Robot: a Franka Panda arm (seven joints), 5 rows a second.
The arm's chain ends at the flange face. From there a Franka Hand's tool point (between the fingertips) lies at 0.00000 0.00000 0.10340 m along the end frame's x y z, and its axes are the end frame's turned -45 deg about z.
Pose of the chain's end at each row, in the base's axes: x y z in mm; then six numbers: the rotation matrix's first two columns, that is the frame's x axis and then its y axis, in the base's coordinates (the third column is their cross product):
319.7, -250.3, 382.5, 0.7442, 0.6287, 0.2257, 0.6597, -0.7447, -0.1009
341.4, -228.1, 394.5, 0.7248, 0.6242, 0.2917, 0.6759, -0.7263, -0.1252
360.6, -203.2, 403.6, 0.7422, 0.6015, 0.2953, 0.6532, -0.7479, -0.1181
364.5, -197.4, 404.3, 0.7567, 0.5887, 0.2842, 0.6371, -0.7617, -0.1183
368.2, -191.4, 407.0, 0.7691, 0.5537, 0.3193, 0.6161, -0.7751, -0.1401
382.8, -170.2, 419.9, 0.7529, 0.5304, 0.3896, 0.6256, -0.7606, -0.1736
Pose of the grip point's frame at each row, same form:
330.5, -227.1, 282.3, 0.0598, 0.9711, 0.2309, 0.9927, -0.0820, 0.0882
355.2, -198.3, 296.4, 0.0346, 0.9549, 0.2948, 0.9904, -0.0722, 0.1177
376.1, -174.2, 305.6, 0.0629, 0.9542, 0.2923, 0.9867, -0.1035, 0.1253
379.7, -169.4, 305.9, 0.0846, 0.9549, 0.2846, 0.9856, -0.1223, 0.1173
385.8, -159.9, 310.1, 0.1082, 0.9396, 0.3248, 0.9795, -0.1566, 0.1267
403.9, -131.5, 326.4, 0.0900, 0.9129, 0.3982, 0.9747, -0.1628, 0.1527

